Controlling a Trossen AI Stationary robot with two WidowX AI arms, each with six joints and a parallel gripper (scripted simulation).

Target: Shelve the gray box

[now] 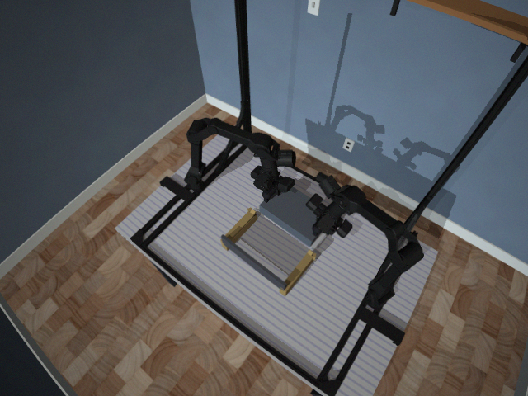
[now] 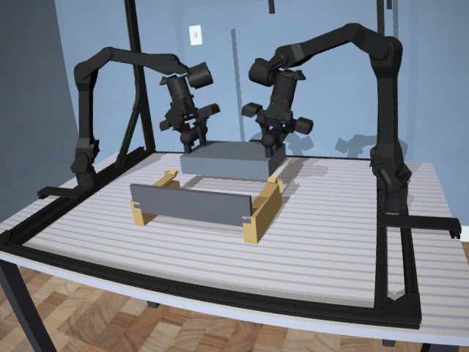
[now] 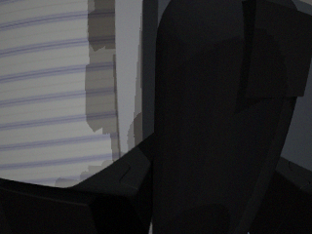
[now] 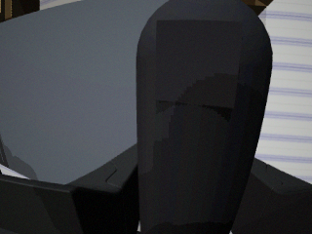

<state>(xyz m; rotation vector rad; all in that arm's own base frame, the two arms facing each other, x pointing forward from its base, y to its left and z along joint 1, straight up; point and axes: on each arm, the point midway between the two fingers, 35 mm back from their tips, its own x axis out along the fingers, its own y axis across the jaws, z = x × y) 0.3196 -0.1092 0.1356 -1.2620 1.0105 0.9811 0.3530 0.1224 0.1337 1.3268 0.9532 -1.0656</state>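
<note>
Right now the gray box is 12 cm to the left of my right hand, 5 cm below it and 1 cm ahead of it. The rest, counted from my right hand: gray back plate 29 cm ahead, 11 cm to the left, 8 cm below.
Now: left hand 120 mm to the left of the gray box and 50 mm above it. Round my left hand: gray back plate (270 mm ahead, 140 mm to the right, 80 mm below).
</note>
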